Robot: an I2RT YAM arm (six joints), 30 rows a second.
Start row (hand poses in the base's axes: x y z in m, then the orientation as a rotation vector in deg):
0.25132, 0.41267, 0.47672, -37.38, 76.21, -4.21
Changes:
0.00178, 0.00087, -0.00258, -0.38, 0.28, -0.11
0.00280, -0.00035, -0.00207, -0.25, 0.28, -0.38
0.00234, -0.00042, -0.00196, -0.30, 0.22, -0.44
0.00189, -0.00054, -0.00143, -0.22, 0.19, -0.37
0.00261, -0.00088, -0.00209, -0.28, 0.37, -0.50
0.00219, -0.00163, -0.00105, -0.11, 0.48, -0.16
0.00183, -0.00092, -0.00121, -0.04, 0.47, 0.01
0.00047, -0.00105, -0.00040, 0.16, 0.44, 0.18
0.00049, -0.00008, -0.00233, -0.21, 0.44, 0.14
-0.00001, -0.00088, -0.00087, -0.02, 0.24, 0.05
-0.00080, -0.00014, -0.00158, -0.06, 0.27, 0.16
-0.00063, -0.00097, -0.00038, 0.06, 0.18, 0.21
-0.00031, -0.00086, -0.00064, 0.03, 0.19, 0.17
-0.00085, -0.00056, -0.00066, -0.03, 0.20, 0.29
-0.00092, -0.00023, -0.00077, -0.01, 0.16, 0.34
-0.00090, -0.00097, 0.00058, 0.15, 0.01, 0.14
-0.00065, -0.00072, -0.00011, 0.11, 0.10, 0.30
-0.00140, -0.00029, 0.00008, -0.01, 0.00, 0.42
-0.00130, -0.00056, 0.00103, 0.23, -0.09, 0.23
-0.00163, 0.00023, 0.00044, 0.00, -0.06, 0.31
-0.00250, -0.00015, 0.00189, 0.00, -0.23, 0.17
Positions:
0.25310, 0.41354, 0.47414, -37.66, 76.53, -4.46
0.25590, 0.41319, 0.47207, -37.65, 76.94, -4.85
0.25824, 0.41277, 0.47011, -37.64, 77.31, -5.34
0.26013, 0.41223, 0.46868, -37.60, 77.62, -5.73
0.26274, 0.41135, 0.46659, -37.55, 78.15, -6.21
0.26493, 0.40972, 0.46554, -37.60, 78.67, -6.26
0.26676, 0.40880, 0.46433, -37.70, 79.12, -6.13
0.26723, 0.40775, 0.46393, -37.75, 79.48, -5.74
0.26772, 0.40767, 0.46160, -38.08, 79.86, -5.64
0.26771, 0.40679, 0.46073, -38.16, 80.07, -5.54
0.26691, 0.40665, 0.45915, -38.36, 80.28, -5.37
0.26628, 0.40568, 0.45877, -38.48, 80.38, -5.10
0.26597, 0.40482, 0.45813, -38.60, 80.50, -4.88
0.26512, 0.40426, 0.45747, -38.85, 80.59, -4.61
0.26420, 0.40403, 0.45670, -39.12, 80.63, -4.30
0.26330, 0.40306, 0.45728, -39.09, 80.58, -4.08
0.26265, 0.40234, 0.45717, -39.22, 80.57, -3.73
0.26125, 0.40205, 0.45725, -39.52, 80.42, -3.41
0.25995, 0.40149, 0.45828, -39.48, 80.24, -3.10
0.25832, 0.40172, 0.45872, -39.69, 80.07, -2.88
0.25582, 0.40157, 0.46061, -39.78, 79.79, -2.82

